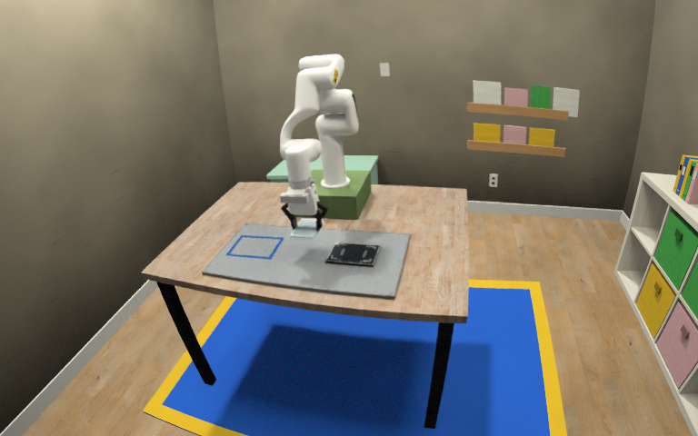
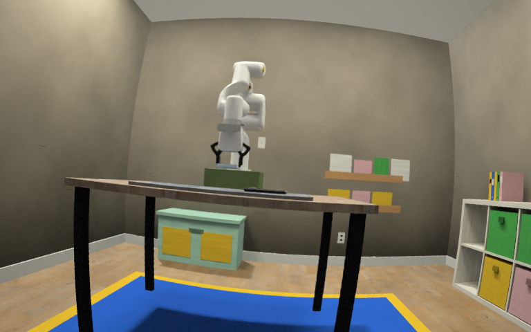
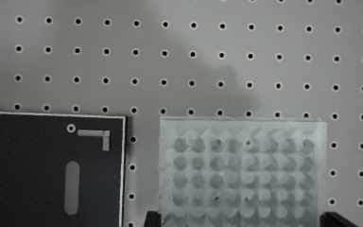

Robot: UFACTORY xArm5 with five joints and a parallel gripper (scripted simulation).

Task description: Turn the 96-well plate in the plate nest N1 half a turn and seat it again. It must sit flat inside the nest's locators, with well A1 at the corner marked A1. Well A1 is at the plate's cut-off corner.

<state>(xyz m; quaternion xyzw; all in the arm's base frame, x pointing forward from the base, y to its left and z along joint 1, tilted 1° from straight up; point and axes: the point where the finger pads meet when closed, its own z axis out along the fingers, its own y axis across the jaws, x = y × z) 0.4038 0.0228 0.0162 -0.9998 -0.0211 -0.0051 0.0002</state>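
The black plate nest N1 lies 16 cm to the left of my hand and 10 cm below it. From my hand the other things lie so: 96-well plate (1 cm below).
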